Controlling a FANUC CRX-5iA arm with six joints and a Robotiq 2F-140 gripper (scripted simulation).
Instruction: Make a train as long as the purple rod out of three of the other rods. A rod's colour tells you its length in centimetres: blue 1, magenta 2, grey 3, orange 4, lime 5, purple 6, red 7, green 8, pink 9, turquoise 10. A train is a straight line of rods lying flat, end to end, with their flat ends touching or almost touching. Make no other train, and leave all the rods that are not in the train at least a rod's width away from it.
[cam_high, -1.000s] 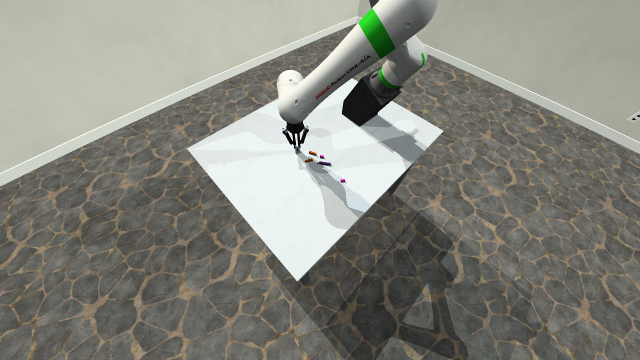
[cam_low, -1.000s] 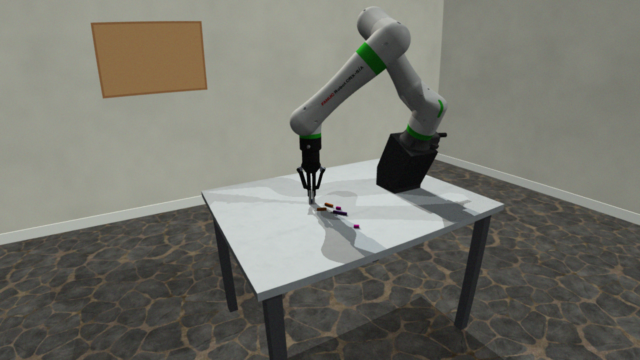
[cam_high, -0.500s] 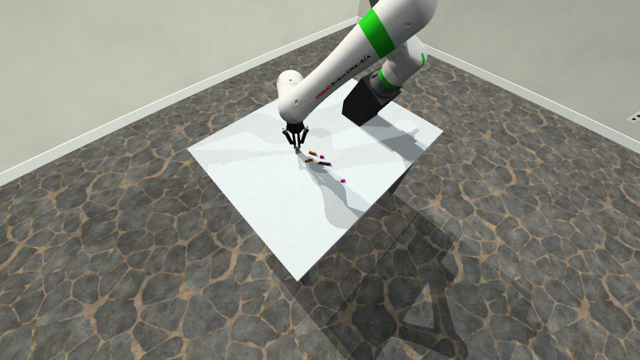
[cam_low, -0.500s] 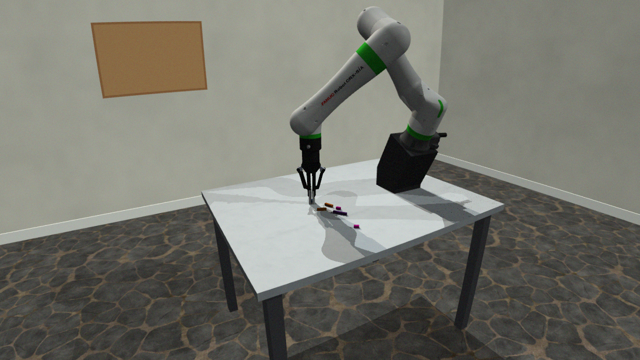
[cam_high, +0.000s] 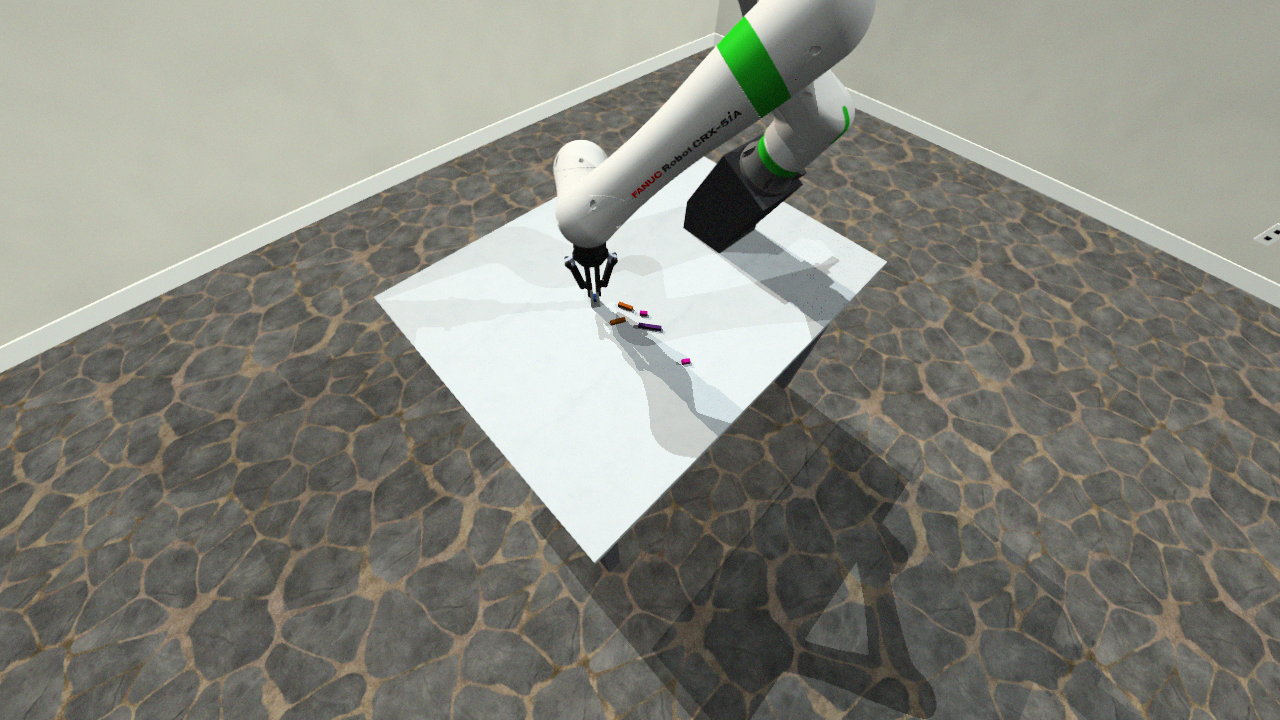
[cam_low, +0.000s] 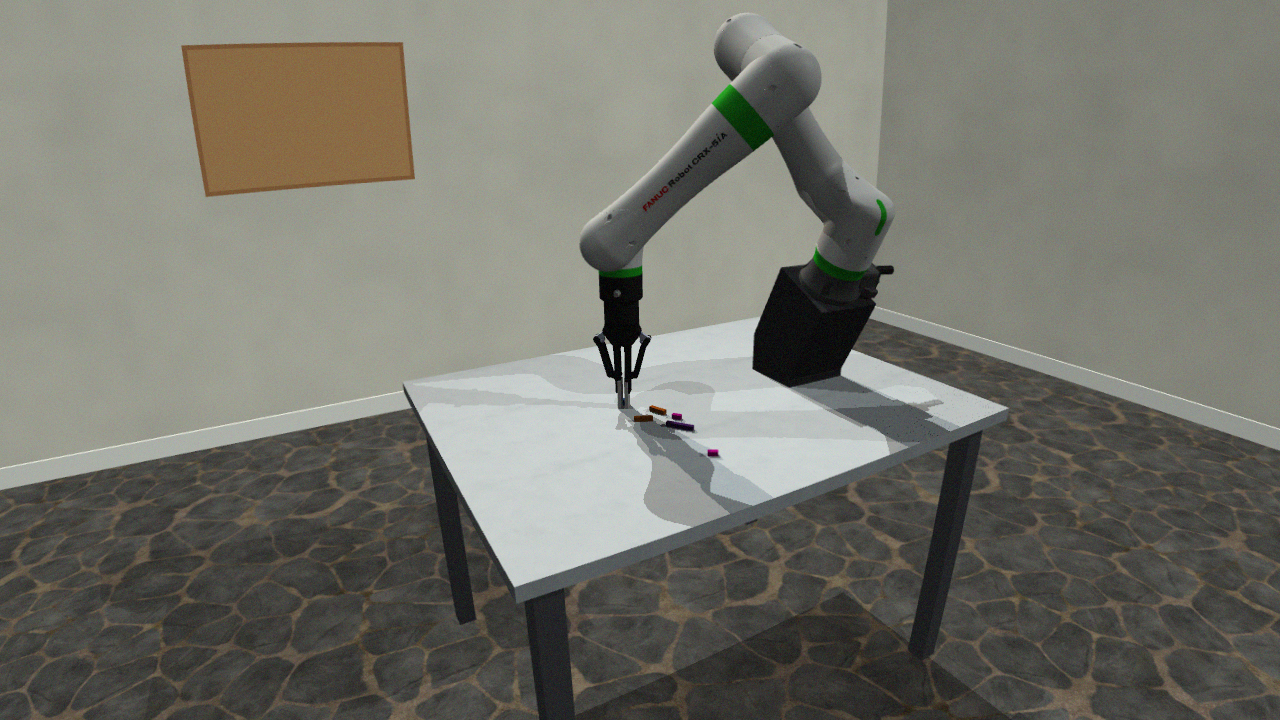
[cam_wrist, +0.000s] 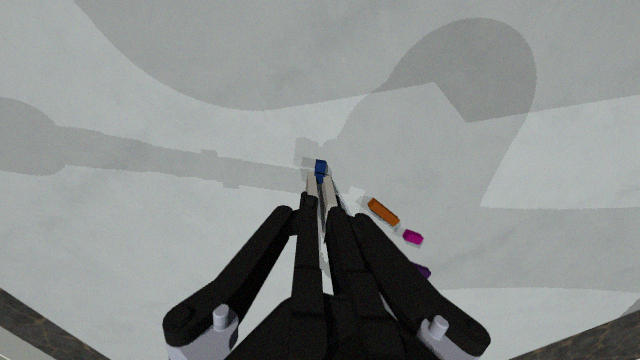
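Now: the purple rod 150 mm to the left of my hand, 70 mm behind it and 30 mm below it.
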